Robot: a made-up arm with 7 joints.
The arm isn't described. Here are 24 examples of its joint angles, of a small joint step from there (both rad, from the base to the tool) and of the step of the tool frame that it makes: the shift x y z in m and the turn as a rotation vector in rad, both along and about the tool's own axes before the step.
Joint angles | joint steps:
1: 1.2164 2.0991 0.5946 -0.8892 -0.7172 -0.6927 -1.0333 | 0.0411 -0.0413 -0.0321 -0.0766 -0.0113 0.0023 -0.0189
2: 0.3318 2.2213 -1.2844 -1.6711 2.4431 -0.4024 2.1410 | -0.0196 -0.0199 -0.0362 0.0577 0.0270 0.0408 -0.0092
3: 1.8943 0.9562 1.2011 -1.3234 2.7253 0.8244 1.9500 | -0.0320 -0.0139 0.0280 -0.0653 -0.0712 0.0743 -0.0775
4: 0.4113 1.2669 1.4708 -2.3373 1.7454 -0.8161 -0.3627 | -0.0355 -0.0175 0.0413 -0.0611 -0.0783 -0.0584 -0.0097
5: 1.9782 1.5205 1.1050 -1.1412 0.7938 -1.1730 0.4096 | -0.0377 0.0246 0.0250 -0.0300 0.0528 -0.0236 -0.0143
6: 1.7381 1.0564 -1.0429 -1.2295 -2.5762 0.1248 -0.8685 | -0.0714 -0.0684 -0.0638 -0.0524 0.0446 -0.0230 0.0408
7: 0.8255 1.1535 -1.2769 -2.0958 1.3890 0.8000 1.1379 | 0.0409 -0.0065 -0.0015 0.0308 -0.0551 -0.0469 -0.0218
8: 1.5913 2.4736 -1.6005 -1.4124 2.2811 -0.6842 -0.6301 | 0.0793 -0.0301 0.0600 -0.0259 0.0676 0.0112 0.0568
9: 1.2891 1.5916 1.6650 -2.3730 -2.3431 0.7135 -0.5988 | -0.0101 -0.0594 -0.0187 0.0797 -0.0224 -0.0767 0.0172
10: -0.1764 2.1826 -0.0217 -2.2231 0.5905 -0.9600 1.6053 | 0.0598 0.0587 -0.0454 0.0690 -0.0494 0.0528 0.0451
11: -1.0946 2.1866 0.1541 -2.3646 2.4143 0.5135 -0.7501 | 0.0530 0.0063 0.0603 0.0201 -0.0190 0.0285 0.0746
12: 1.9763 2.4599 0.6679 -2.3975 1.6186 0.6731 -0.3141 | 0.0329 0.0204 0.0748 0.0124 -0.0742 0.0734 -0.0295
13: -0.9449 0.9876 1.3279 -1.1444 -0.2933 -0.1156 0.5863 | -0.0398 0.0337 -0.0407 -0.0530 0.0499 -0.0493 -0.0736
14: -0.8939 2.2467 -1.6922 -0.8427 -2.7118 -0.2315 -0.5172 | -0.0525 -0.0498 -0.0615 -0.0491 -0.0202 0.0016 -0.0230
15: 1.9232 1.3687 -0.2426 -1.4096 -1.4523 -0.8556 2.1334 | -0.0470 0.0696 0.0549 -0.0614 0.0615 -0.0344 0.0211
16: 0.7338 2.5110 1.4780 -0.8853 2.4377 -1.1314 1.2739 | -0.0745 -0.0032 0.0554 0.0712 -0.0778 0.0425 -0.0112
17: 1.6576 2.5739 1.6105 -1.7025 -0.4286 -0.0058 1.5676 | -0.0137 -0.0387 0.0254 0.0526 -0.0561 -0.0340 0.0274
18: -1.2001 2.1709 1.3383 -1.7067 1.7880 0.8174 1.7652 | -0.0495 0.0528 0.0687 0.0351 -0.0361 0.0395 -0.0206
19: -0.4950 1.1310 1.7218 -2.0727 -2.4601 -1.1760 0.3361 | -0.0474 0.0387 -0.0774 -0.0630 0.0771 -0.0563 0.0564
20: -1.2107 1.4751 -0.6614 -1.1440 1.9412 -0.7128 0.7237 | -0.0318 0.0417 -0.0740 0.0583 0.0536 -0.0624 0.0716
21: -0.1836 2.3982 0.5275 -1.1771 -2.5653 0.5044 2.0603 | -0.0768 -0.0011 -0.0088 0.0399 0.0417 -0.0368 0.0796
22: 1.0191 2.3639 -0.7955 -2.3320 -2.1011 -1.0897 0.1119 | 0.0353 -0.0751 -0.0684 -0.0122 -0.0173 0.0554 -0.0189
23: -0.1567 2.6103 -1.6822 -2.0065 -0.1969 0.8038 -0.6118 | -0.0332 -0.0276 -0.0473 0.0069 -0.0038 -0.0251 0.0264
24: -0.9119 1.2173 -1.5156 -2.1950 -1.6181 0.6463 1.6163 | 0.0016 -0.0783 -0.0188 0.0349 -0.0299 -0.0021 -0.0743
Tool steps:
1: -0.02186 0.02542 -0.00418 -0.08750 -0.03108 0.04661
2: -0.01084 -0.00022 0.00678 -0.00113 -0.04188 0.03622
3: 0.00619 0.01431 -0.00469 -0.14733 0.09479 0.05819
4: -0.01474 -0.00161 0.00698 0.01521 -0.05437 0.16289
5: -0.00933 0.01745 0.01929 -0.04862 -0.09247 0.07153
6: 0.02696 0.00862 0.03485 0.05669 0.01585 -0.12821
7: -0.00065 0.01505 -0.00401 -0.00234 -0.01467 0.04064
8: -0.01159 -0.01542 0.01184 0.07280 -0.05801 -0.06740
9: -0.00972 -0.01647 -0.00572 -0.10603 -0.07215 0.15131
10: 0.01103 -0.01036 -0.01901 -0.11825 -0.03267 -0.15075
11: -0.00254 -0.00064 -0.00390 0.02291 -0.02379 -0.04653
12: -0.00229 -0.00011 -0.01006 -0.05723 0.13307 0.00591
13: -0.02819 0.00167 0.01898 0.02673 -0.06720 0.12768
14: 0.03649 0.00072 0.01011 0.01391 0.10549 -0.04245
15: -0.02170 -0.02276 -0.03579 -0.04866 -0.01535 0.07514
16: -0.01192 0.00939 0.03996 0.09830 0.00997 0.02369
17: 0.00669 0.00317 -0.02799 -0.06747 0.03578 -0.00608
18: 0.01371 -0.02746 0.01056 0.03839 0.06961 0.09250
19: 0.00496 0.01552 -0.01549 -0.13726 -0.06131 -0.03094
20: -0.01837 0.01016 -0.00690 -0.01056 -0.06754 0.06073
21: 0.02602 -0.00455 -0.00739 0.05192 0.00886 -0.13549
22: 0.00328 0.02912 -0.00279 -0.11530 0.06555 -0.04486
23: -0.01183 0.00226 -0.00123 -0.01526 -0.06088 0.01568
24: -0.00747 0.00121 0.01584 -0.01388 0.02097 0.07086
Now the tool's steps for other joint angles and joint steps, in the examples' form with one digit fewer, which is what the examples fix.
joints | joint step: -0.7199 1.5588 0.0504 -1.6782 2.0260 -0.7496 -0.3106 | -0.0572 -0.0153 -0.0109 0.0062 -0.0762 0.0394 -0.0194
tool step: -0.0022 0.0029 0.0043 0.0432 0.0310 0.0611
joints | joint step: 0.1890 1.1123 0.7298 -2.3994 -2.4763 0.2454 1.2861 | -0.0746 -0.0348 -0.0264 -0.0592 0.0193 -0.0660 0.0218
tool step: -0.0023 0.0096 -0.0098 -0.0074 -0.0398 -0.0591
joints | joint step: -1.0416 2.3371 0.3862 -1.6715 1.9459 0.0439 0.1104 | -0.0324 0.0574 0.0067 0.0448 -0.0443 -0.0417 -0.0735
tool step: -0.0169 0.0048 -0.0076 -0.0854 0.0879 0.1561
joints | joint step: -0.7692 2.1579 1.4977 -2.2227 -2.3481 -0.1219 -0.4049 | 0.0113 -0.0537 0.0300 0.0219 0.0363 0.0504 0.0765
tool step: -0.0118 -0.0164 -0.0041 0.0859 -0.0924 -0.0304
